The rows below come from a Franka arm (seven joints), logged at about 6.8 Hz.
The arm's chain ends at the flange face. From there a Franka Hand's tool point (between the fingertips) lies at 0.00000 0.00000 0.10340 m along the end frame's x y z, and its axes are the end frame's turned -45 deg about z.
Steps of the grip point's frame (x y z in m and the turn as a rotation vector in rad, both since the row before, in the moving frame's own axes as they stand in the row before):
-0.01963, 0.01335, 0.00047, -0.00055, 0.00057, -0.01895
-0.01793, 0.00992, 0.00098, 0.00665, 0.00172, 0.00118
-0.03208, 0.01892, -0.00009, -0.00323, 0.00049, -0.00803
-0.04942, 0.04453, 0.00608, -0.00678, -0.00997, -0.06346
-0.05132, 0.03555, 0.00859, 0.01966, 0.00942, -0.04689
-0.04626, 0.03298, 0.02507, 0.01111, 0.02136, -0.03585
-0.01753, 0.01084, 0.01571, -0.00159, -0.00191, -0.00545
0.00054, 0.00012, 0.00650, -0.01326, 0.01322, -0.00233
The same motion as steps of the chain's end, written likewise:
-0.00452, 0.02332, 0.00047, 0.00001, 0.00079, -0.01895
-0.00530, 0.02031, 0.00098, 0.00592, -0.00349, 0.00118
-0.00958, 0.03586, -0.00009, -0.00194, 0.00263, -0.00803
-0.00326, 0.06520, 0.00609, -0.01184, -0.00226, -0.06346
-0.01035, 0.06353, 0.00861, 0.02056, -0.00724, -0.04689
-0.01010, 0.05842, 0.02510, 0.02296, 0.00725, -0.03585
-0.00471, 0.01980, 0.01571, -0.00247, -0.00023, -0.00545
-0.00147, -0.00030, 0.00652, -0.00003, 0.01872, -0.00233

